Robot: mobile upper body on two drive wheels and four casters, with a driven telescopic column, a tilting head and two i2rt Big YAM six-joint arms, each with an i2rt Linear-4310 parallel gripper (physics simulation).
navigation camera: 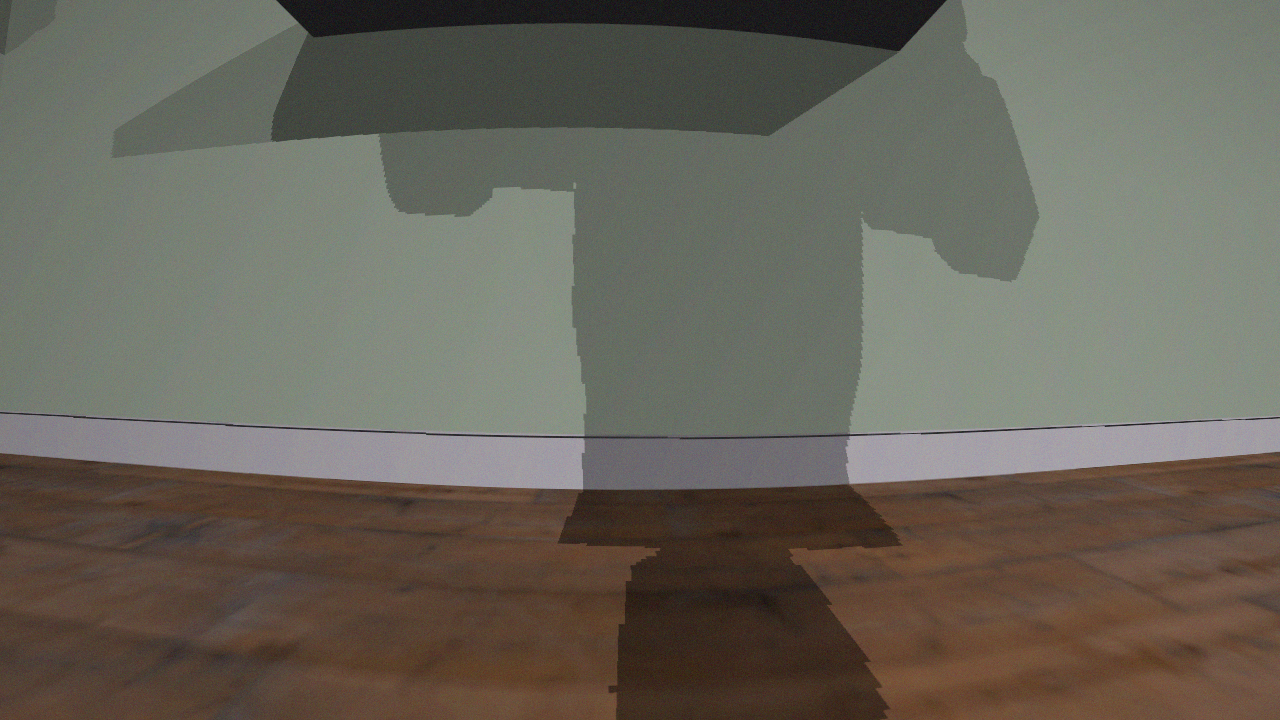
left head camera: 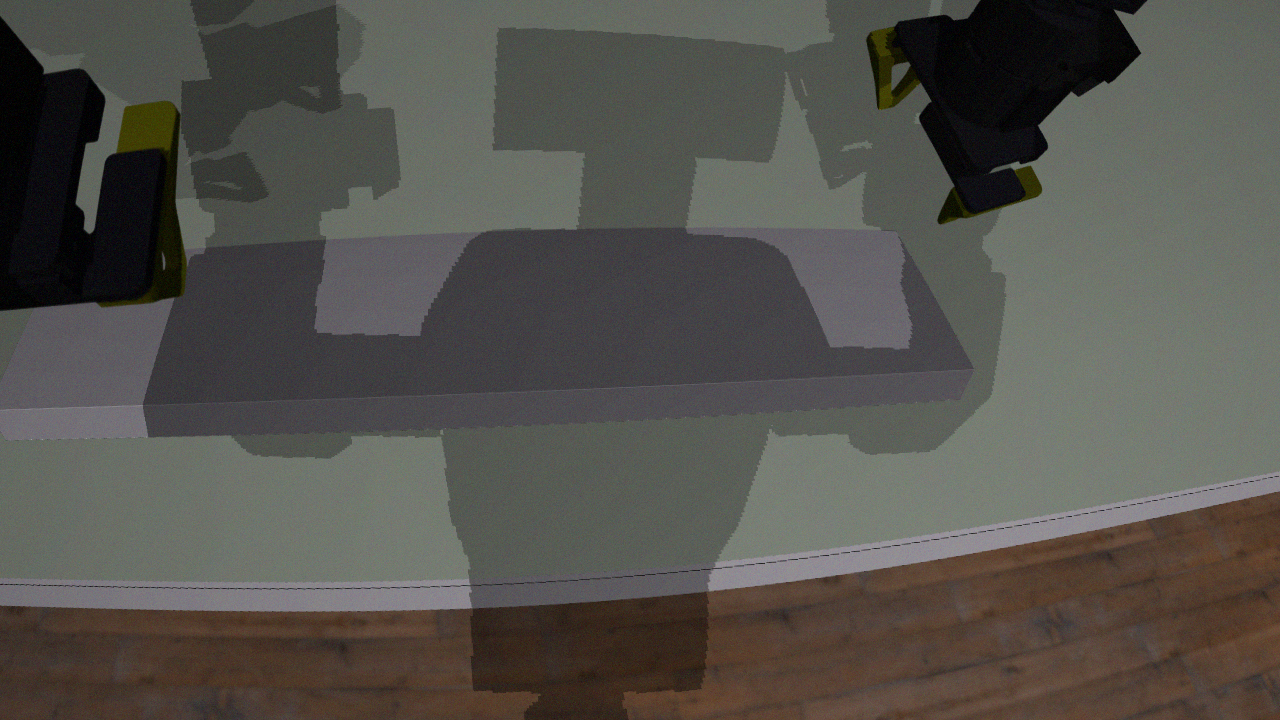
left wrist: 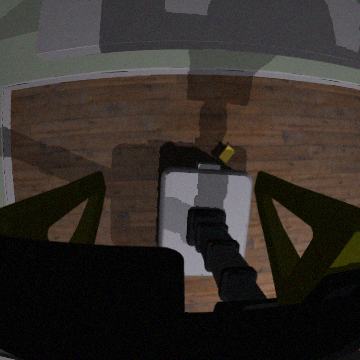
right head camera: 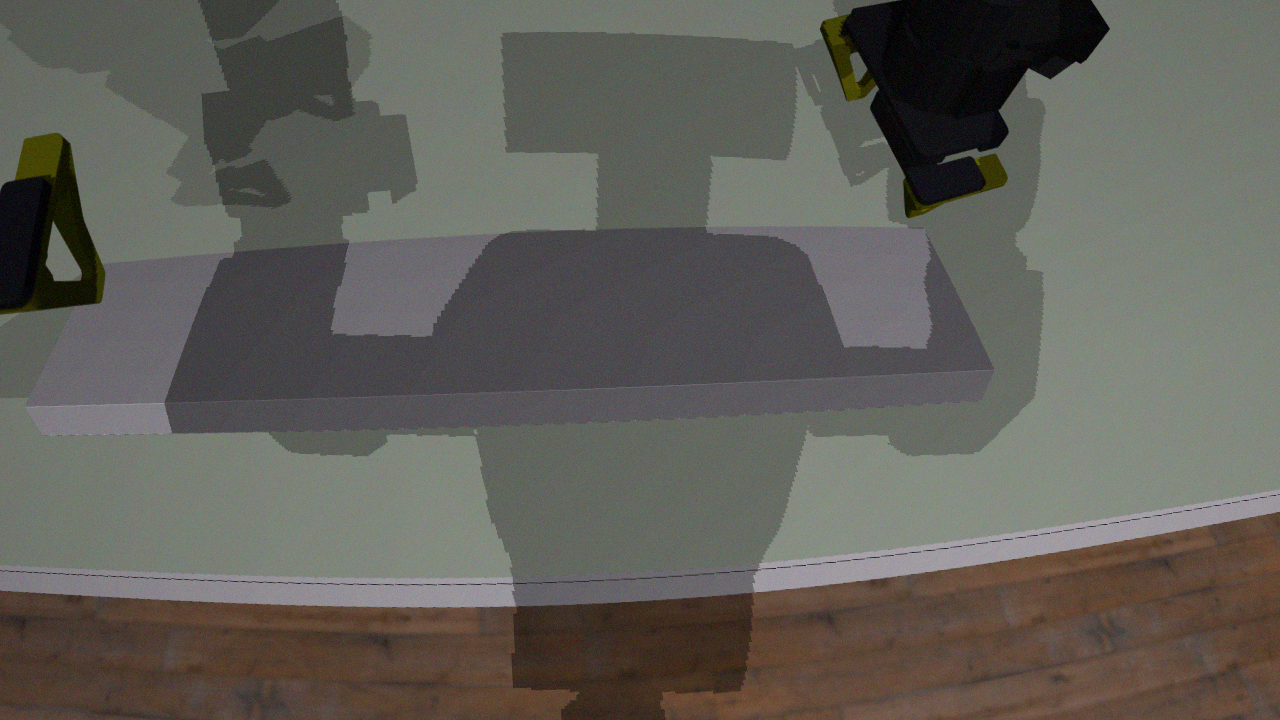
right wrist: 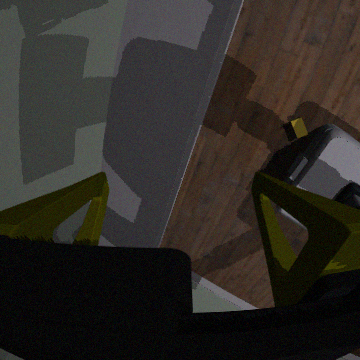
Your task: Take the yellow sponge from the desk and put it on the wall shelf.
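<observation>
The yellow sponge (left wrist: 226,154) (right wrist: 299,128) lies on the wooden floor close to the front edge of the robot's own base, low below both grippers. The wall shelf (left head camera: 581,304) (right head camera: 599,304) (left wrist: 150,25) (right wrist: 155,100) is a long grey board on the green wall, and the sponge is not on it. My right gripper (left head camera: 914,161) (right head camera: 880,154) (right wrist: 179,179) is open and empty, above the shelf's right end in the head views. My left gripper (left wrist: 179,179) is open and empty, at the shelf's left side. Part of it is cut off in both head views. The desk does not show.
The robot's light grey base (left wrist: 175,250) (right wrist: 345,150) with its dark column stands below the grippers. The shelf's dark underside (navigation camera: 608,10) shows at the top of the navigation view. A white skirting board (navigation camera: 268,449) runs along the wall's foot. Robot shadows fall over wall, shelf and floor.
</observation>
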